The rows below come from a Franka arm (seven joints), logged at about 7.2 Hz.
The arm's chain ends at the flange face. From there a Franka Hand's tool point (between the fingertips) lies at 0.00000 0.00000 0.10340 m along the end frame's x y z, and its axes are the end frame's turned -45 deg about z.
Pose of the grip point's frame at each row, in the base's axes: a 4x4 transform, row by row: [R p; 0 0 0 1], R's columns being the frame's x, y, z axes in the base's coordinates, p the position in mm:
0.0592 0.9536 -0.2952 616.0; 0.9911 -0.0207 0.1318 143.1; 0.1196 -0.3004 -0.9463 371.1; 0 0 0 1
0.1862 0.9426 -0.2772 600.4; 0.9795 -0.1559 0.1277 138.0; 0.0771 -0.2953 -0.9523 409.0; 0 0 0 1
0.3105 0.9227 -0.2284 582.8; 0.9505 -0.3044 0.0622 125.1; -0.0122 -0.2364 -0.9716 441.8; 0 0 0 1
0.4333 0.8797 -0.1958 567.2; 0.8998 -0.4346 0.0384 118.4; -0.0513 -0.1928 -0.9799 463.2; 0 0 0 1
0.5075 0.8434 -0.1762 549.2; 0.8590 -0.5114 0.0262 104.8; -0.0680 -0.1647 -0.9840 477.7; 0 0 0 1
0.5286 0.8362 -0.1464 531.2; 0.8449 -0.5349 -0.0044 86.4; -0.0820 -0.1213 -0.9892 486.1; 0 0 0 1
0.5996 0.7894 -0.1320 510.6; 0.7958 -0.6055 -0.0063 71.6; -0.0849 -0.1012 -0.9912 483.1; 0 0 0 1
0.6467 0.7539 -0.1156 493.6; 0.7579 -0.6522 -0.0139 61.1; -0.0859 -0.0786 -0.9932 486.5; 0 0 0 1
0.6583 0.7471 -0.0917 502.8; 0.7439 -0.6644 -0.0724 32.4; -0.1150 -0.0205 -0.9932 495.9; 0 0 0 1
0.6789 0.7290 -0.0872 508.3; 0.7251 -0.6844 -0.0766 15.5; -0.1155 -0.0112 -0.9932 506.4; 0 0 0 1
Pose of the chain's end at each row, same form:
0.7162 0.6324 -0.2952 646.5; 0.6862 -0.7155 0.1318 129.5; -0.1278 -0.2970 -0.9463 468.9; 0 0 0 1
0.7982 0.5349 -0.2772 629.1; 0.5824 -0.8028 0.1277 124.8; -0.1543 -0.2633 -0.9523 507.5; 0 0 0 1
0.8720 0.4329 -0.2284 606.4; 0.4569 -0.8873 0.0622 118.7; -0.1758 -0.1585 -0.9716 542.3; 0 0 0 1
0.9284 0.3157 -0.1958 587.4; 0.3289 -0.9436 0.0384 114.4; -0.1726 -0.1001 -0.9799 564.5; 0 0 0 1
0.9552 0.2375 -0.1762 567.4; 0.2458 -0.9690 0.0262 102.1; -0.1645 -0.0684 -0.9840 579.4; 0 0 0 1
0.9651 0.2175 -0.1464 546.3; 0.2192 -0.9757 -0.0044 86.9; -0.1438 -0.0278 -0.9892 588.4; 0 0 0 1
0.9822 0.1342 -0.1320 524.2; 0.1346 -0.9909 -0.0063 72.3; -0.1316 -0.0115 -0.9912 585.6; 0 0 0 1
0.9904 0.0758 -0.1156 505.6; 0.0747 -0.9971 -0.0139 62.5; -0.1163 0.0052 -0.9932 589.2; 0 0 0 1
0.9938 0.0628 -0.0917 512.3; 0.0562 -0.9958 -0.0724 39.9; -0.0958 0.0668 -0.9932 598.6; 0 0 0 1
0.9955 0.0354 -0.0872 517.3; 0.0288 -0.9967 -0.0766 23.4; -0.0896 0.0738 -0.9932 609.1; 0 0 0 1

